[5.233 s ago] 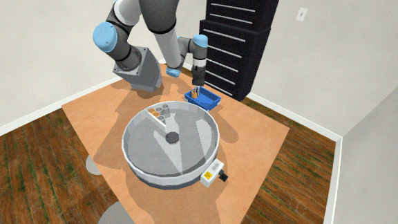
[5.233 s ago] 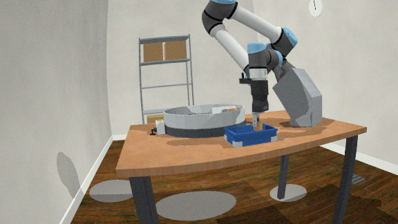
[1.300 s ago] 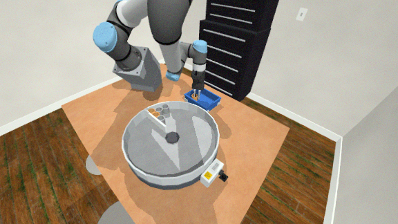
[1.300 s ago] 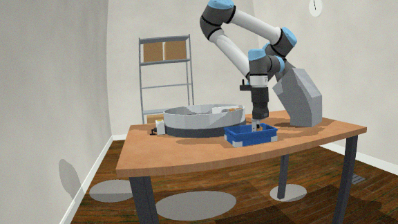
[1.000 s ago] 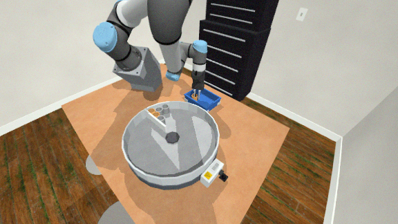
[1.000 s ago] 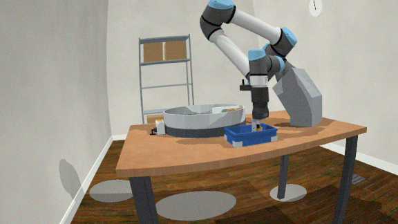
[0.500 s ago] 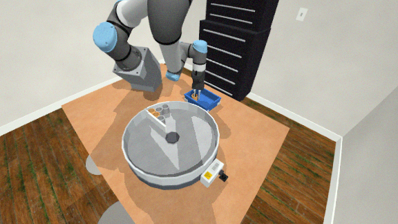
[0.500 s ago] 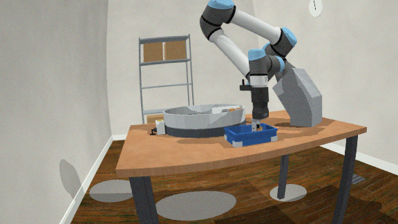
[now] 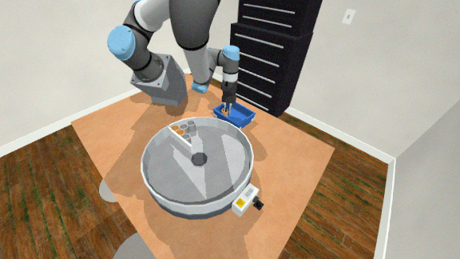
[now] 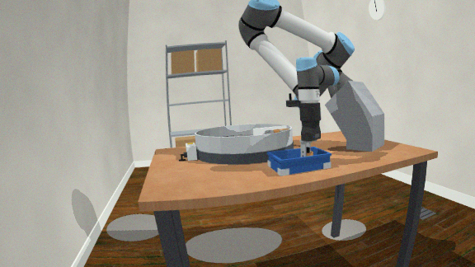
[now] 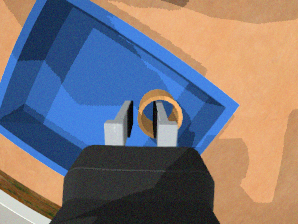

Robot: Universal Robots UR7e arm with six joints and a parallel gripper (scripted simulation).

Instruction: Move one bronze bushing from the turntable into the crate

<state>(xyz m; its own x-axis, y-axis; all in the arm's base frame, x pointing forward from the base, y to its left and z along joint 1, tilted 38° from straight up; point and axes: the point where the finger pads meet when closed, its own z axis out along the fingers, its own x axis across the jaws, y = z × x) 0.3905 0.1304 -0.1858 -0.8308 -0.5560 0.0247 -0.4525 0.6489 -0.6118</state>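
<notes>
Now: hand 30 mm short of the blue crate, 20 mm to the right of it and 20 mm above it. Round my hand: grey round turntable 130 mm ahead, 340 mm to the right, 10 mm above.
</notes>
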